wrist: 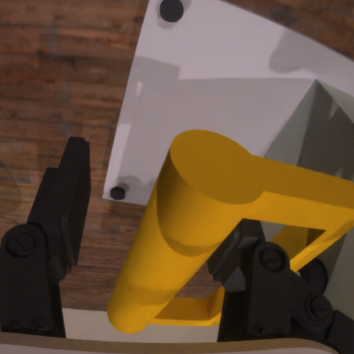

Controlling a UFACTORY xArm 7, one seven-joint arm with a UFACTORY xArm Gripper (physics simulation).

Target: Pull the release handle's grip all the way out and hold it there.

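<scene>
The release handle's yellow grip (185,230) is a thick round bar, slanting from the upper middle to the lower left in the wrist view. Its yellow side arms run back to a rear bar, which is partly hidden by my right finger. My gripper (150,170) is partly open and straddles the grip without holding it. The left finger stands outside the grip with a visible gap. The right finger is on the inner side, in the handle's opening, and its tip is hidden behind the grip.
A grey-green housing (295,135) stands behind the handle on the right. A black collar (316,276) shows on it, partly hidden. A pale base plate (210,55) with dark bolts lies on the wooden surface (60,80). A pale strip shows at the bottom.
</scene>
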